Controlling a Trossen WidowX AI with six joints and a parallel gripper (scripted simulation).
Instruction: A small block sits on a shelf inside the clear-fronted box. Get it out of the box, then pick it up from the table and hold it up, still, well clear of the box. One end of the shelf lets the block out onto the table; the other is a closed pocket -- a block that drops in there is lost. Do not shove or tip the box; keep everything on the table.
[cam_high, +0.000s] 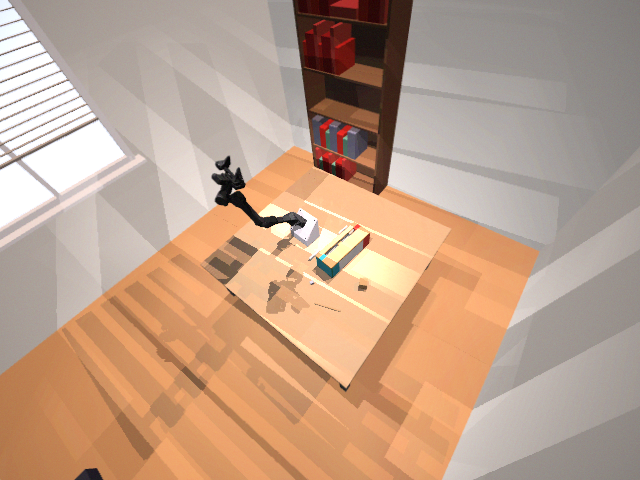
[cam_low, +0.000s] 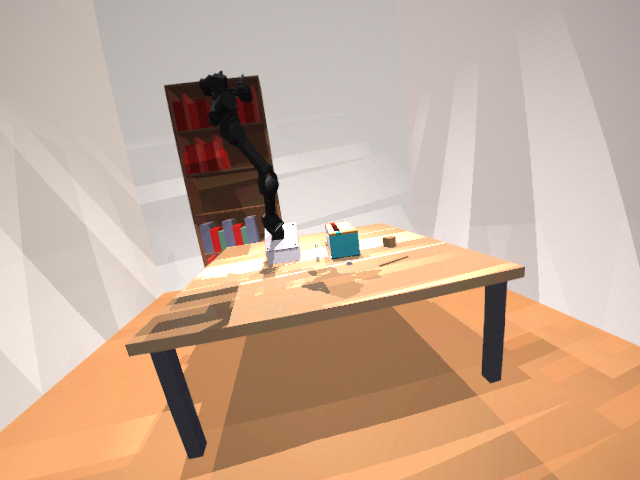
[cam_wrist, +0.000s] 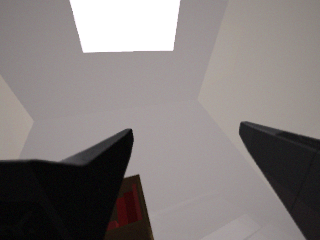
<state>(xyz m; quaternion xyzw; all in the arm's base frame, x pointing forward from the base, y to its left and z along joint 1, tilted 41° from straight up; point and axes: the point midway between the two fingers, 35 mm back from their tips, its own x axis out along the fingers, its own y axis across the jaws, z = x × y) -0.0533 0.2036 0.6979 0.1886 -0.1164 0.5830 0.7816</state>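
The long box lies 770 mm below my gripper tip, 360 mm to the left of it and 330 mm ahead of it. Round my gripper tip: thin stick: 830 mm below, 550 mm ahead, 10 mm to the right; then brown cube: 800 mm below, 620 mm ahead, 260 mm to the left.
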